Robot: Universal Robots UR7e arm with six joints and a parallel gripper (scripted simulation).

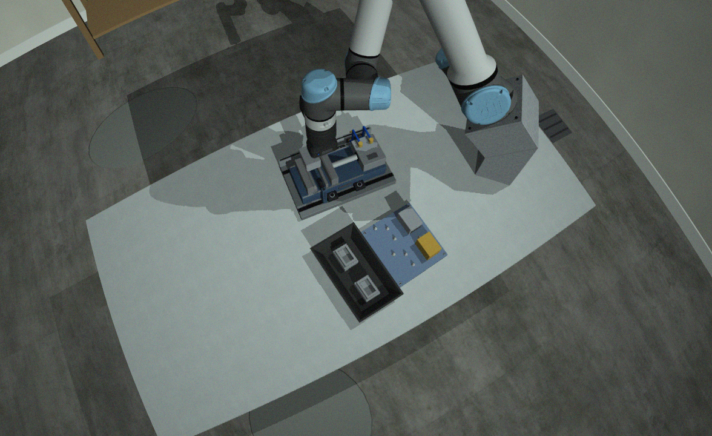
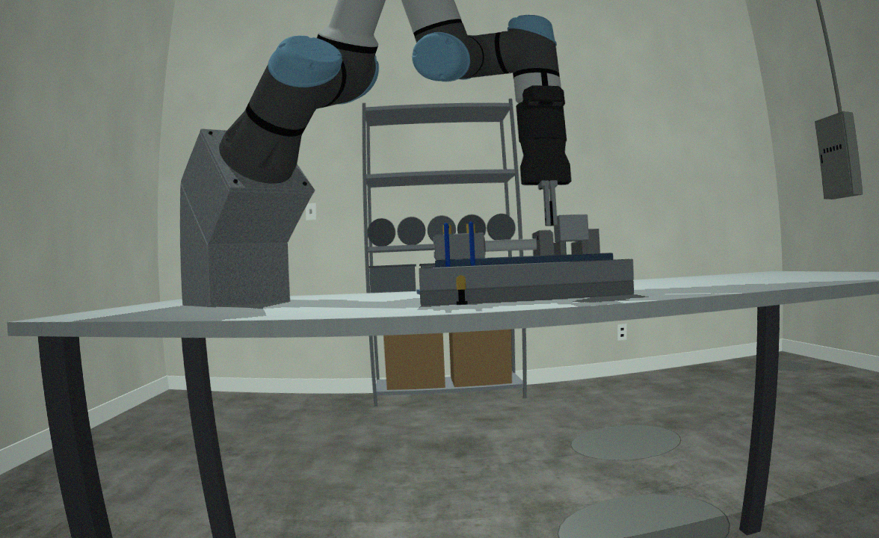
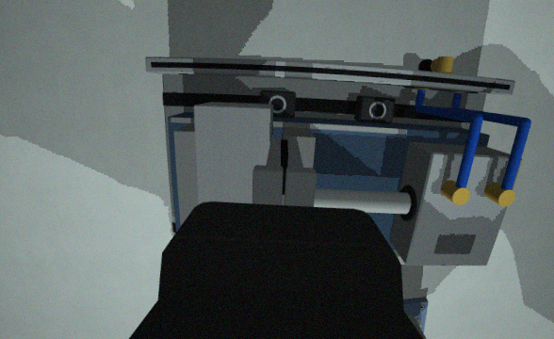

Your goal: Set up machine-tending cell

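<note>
Right now the piston rod is 60 mm behind my hand, 40 mm to the left of it and 40 mm below it. Also, from my hand: fixed jaw: 60 mm ahead, 40 mm below, 30 mm to the left; vise: 80 mm below, 40 mm to the left, 40 mm behind; hose block: 130 mm behind, 50 mm to the left, 40 mm below.
</note>
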